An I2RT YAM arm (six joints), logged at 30 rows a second.
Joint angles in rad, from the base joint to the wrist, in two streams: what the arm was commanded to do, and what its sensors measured. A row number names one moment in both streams.
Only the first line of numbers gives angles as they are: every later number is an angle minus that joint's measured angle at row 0.
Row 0, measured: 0.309, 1.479, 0.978, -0.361, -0.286, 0.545
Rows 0 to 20, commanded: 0.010, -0.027, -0.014, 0.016, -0.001, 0.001; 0.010, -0.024, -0.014, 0.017, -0.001, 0.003; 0.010, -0.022, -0.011, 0.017, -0.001, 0.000; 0.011, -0.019, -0.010, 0.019, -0.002, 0.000; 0.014, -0.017, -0.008, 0.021, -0.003, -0.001; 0.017, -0.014, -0.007, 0.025, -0.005, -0.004; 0.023, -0.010, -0.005, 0.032, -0.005, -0.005; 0.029, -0.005, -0.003, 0.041, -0.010, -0.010; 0.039, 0.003, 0.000, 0.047, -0.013, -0.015; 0.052, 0.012, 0.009, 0.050, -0.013, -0.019; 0.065, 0.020, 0.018, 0.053, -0.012, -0.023; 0.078, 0.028, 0.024, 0.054, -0.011, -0.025; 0.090, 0.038, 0.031, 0.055, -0.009, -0.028; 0.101, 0.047, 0.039, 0.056, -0.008, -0.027; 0.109, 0.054, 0.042, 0.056, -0.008, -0.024; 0.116, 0.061, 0.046, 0.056, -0.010, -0.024; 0.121, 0.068, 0.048, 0.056, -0.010, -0.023; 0.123, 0.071, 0.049, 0.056, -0.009, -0.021; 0.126, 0.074, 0.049, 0.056, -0.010, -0.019; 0.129, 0.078, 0.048, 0.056, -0.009, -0.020; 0.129, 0.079, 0.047, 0.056, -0.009, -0.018
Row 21, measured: 0.127, 0.067, 0.016, 0.027, -0.006, -0.012
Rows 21 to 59, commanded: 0.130, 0.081, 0.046, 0.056, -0.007, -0.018; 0.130, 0.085, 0.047, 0.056, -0.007, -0.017; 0.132, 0.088, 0.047, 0.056, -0.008, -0.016; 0.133, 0.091, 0.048, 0.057, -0.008, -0.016; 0.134, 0.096, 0.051, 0.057, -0.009, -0.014; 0.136, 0.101, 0.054, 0.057, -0.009, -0.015; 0.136, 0.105, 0.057, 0.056, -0.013, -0.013; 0.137, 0.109, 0.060, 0.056, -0.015, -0.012; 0.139, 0.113, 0.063, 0.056, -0.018, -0.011; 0.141, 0.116, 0.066, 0.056, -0.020, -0.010; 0.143, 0.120, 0.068, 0.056, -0.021, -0.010; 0.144, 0.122, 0.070, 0.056, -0.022, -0.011; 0.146, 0.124, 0.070, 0.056, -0.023, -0.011; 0.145, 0.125, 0.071, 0.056, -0.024, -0.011; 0.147, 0.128, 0.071, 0.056, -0.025, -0.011; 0.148, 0.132, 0.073, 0.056, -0.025, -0.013; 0.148, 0.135, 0.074, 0.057, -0.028, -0.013; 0.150, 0.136, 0.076, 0.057, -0.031, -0.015; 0.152, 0.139, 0.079, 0.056, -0.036, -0.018; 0.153, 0.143, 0.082, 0.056, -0.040, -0.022; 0.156, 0.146, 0.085, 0.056, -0.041, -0.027; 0.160, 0.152, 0.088, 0.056, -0.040, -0.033; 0.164, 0.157, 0.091, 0.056, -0.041, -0.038; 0.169, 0.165, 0.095, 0.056, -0.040, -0.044; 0.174, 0.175, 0.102, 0.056, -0.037, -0.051; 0.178, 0.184, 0.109, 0.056, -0.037, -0.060; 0.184, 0.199, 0.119, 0.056, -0.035, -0.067; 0.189, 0.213, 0.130, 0.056, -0.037, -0.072; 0.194, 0.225, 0.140, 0.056, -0.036, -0.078; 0.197, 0.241, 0.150, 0.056, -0.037, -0.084; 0.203, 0.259, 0.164, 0.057, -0.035, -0.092; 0.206, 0.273, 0.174, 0.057, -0.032, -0.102; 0.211, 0.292, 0.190, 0.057, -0.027, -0.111; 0.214, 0.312, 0.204, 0.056, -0.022, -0.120; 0.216, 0.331, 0.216, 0.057, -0.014, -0.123; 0.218, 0.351, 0.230, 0.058, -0.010, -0.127; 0.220, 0.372, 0.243, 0.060, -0.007, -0.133; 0.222, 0.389, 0.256, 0.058, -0.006, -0.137; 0.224, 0.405, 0.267, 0.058, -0.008, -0.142
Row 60, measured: 0.216, 0.367, 0.224, 0.045, -0.022, -0.103
